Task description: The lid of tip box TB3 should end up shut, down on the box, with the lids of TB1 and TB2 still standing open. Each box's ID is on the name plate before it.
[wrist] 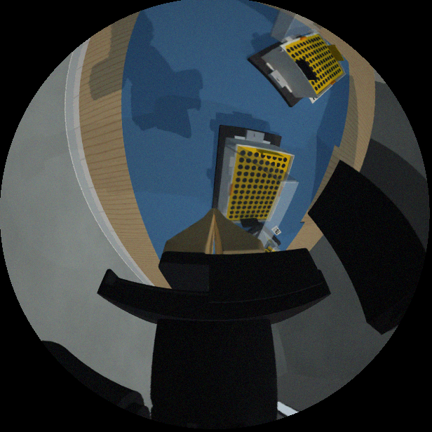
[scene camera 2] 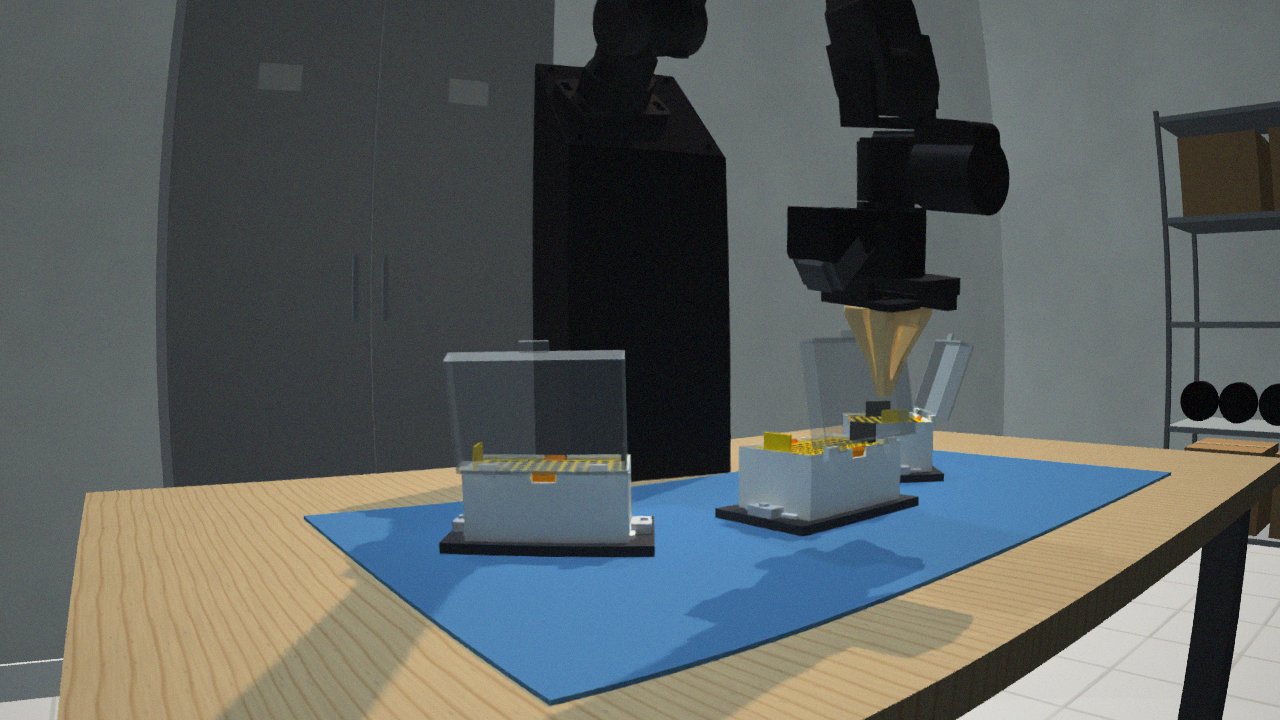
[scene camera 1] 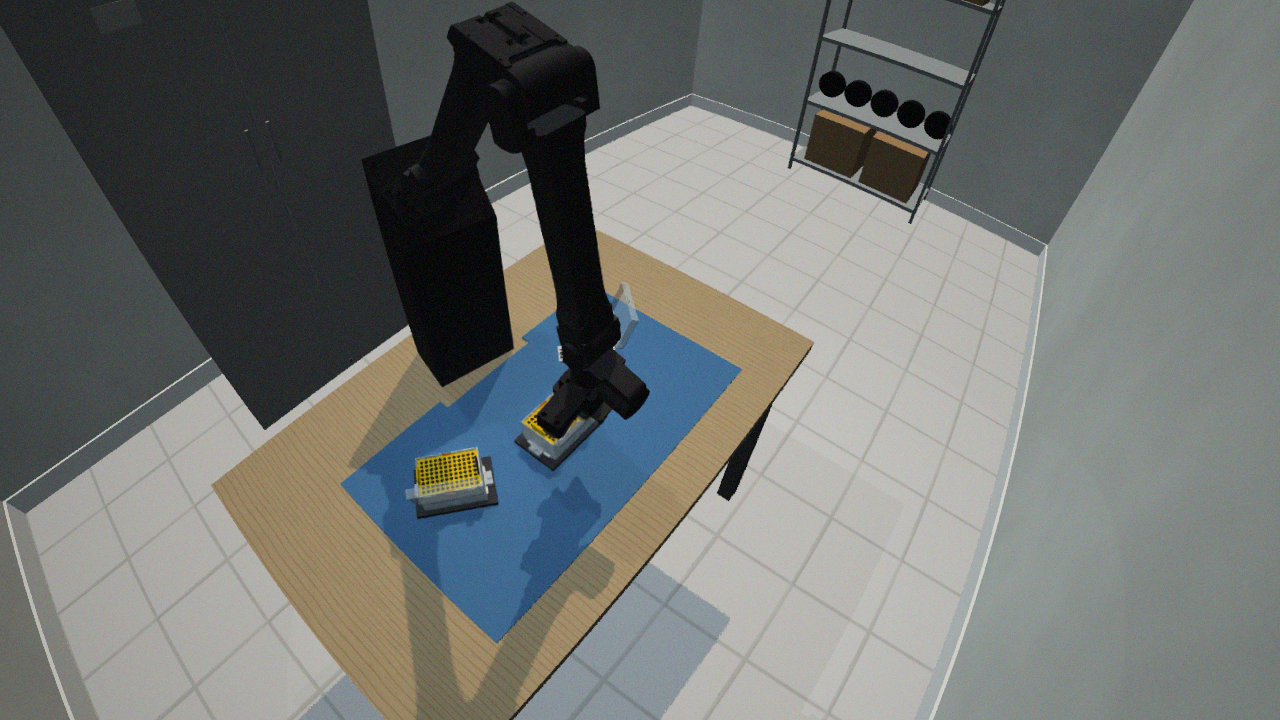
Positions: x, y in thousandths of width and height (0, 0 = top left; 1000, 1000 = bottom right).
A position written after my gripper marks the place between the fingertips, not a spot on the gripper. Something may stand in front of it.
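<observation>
Visible here: my gripper (scene camera 2: 691, 551) (wrist: 494, 494); also a blue mat (wrist: 422, 179).
</observation>
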